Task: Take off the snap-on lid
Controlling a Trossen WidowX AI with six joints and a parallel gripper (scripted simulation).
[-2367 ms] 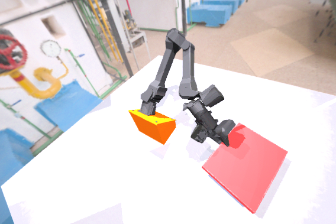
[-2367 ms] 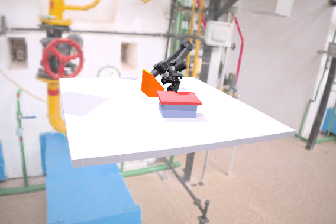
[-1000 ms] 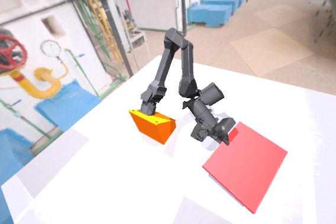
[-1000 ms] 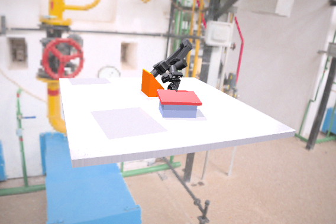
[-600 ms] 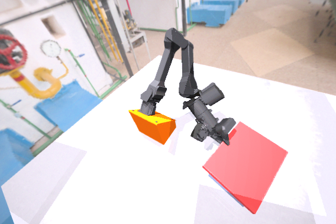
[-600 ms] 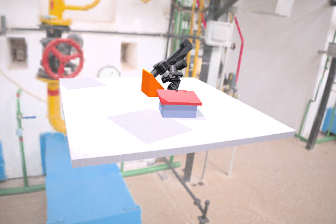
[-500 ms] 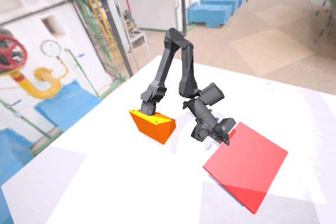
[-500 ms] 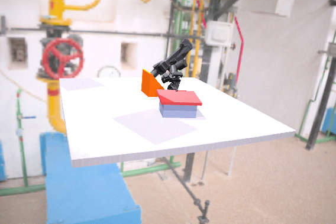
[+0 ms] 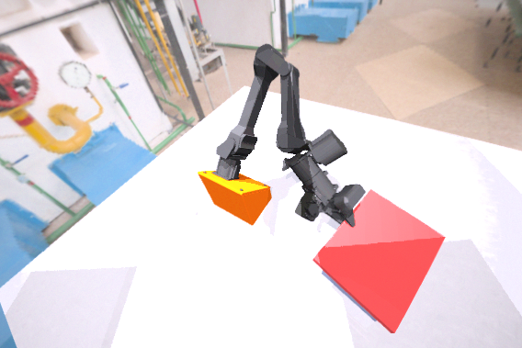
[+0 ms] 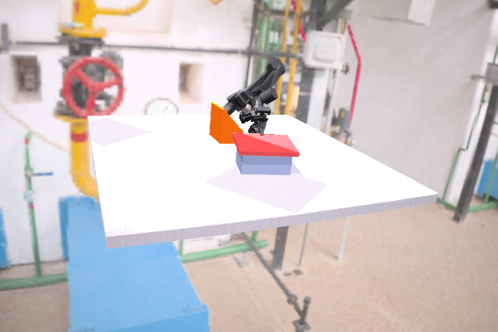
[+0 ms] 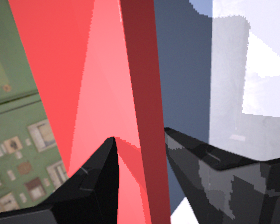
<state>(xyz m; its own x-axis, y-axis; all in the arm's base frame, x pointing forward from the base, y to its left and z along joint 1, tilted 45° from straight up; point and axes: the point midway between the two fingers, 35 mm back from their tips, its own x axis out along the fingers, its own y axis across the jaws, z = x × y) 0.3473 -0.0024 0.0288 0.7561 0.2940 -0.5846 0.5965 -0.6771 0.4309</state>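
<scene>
Right now my gripper tip is 80 mm short of the red lid and 20 mm to the left of it. Also, from my gripper tip: storage box 70 mm ahead, 60 mm below, 20 mm to the right.
</scene>
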